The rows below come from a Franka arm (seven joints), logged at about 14 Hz.
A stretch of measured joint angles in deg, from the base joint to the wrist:
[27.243, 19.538, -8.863, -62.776, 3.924, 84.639, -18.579]
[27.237, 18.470, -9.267, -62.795, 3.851, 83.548, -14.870]
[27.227, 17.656, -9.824, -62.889, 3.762, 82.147, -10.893]
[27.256, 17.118, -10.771, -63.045, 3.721, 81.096, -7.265]
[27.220, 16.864, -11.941, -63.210, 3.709, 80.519, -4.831]
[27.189, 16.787, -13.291, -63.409, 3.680, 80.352, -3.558]
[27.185, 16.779, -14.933, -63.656, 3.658, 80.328, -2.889]
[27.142, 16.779, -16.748, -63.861, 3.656, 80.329, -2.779]
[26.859, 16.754, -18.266, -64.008, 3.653, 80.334, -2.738]
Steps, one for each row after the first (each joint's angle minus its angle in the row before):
[-0.006, -1.068, -0.404, -0.019, -0.073, -1.091, 3.709]
[-0.010, -0.814, -0.557, -0.094, -0.089, -1.401, 3.977]
[0.029, -0.538, -0.947, -0.156, -0.041, -1.051, 3.628]
[-0.036, -0.254, -1.170, -0.165, -0.012, -0.577, 2.434]
[-0.031, -0.077, -1.350, -0.199, -0.029, -0.167, 1.273]
[-0.004, -0.008, -1.642, -0.247, -0.022, -0.024, 0.669]
[-0.043, 0.000, -1.815, -0.205, -0.002, 0.001, 0.110]
[-0.283, -0.025, -1.518, -0.147, -0.003, 0.005, 0.041]

